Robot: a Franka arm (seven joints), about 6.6 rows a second.
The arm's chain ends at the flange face. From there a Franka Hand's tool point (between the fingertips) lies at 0.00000 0.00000 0.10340 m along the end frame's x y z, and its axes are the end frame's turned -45 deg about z.
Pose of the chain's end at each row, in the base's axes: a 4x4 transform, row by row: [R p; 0 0 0 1], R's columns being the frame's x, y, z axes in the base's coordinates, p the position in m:
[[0.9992 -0.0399 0.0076 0.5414], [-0.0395 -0.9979 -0.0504 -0.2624], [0.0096 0.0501 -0.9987 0.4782], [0 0 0 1]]
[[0.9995 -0.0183 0.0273 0.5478], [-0.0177 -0.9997 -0.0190 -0.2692], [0.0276 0.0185 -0.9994 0.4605], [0 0 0 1]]
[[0.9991 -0.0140 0.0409 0.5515], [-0.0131 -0.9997 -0.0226 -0.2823], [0.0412 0.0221 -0.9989 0.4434], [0 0 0 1]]
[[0.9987 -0.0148 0.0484 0.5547], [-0.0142 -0.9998 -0.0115 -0.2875], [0.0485 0.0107 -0.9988 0.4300], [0 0 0 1]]
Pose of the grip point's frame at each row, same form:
[[0.7348 0.6783 0.0076 0.5422], [0.6777 -0.7336 -0.0504 -0.2676], [-0.0286 0.0422 -0.9987 0.3749], [0 0 0 1]]
[[0.7197 0.6938 0.0273 0.5506], [0.6944 -0.7194 -0.0190 -0.2712], [0.0064 0.0326 -0.9994 0.3572], [0 0 0 1]]
[[0.7164 0.6966 0.0409 0.5557], [0.6976 -0.7162 -0.0226 -0.2846], [0.0135 0.0448 -0.9989 0.3401], [0 0 0 1]]
[[0.7167 0.6957 0.0484 0.5597], [0.6969 -0.7170 -0.0115 -0.2887], [0.0267 0.0419 -0.9988 0.3267], [0 0 0 1]]

